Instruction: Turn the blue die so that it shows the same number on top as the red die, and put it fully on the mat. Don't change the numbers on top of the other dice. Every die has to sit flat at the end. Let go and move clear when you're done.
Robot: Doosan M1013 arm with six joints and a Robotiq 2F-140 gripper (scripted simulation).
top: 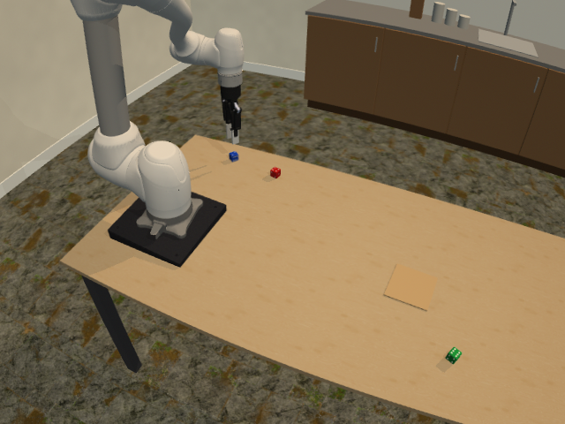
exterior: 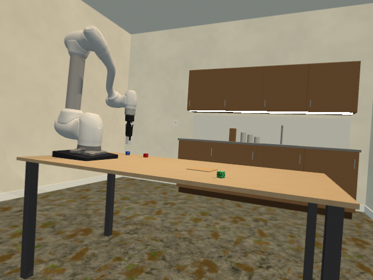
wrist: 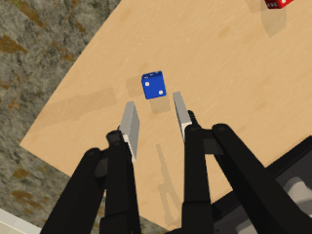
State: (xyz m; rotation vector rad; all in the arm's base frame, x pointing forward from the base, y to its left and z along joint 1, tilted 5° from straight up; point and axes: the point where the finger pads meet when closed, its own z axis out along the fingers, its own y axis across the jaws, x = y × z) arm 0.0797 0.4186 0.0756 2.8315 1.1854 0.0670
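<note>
Now: the blue die 110 mm below my hand. From my hand the other things lie so: green die (860 mm ahead, 730 mm to the right, 110 mm below); then red die (190 mm ahead, 110 mm below, 60 mm to the right); then mat (730 mm ahead, 500 mm to the right, 120 mm below).
</note>
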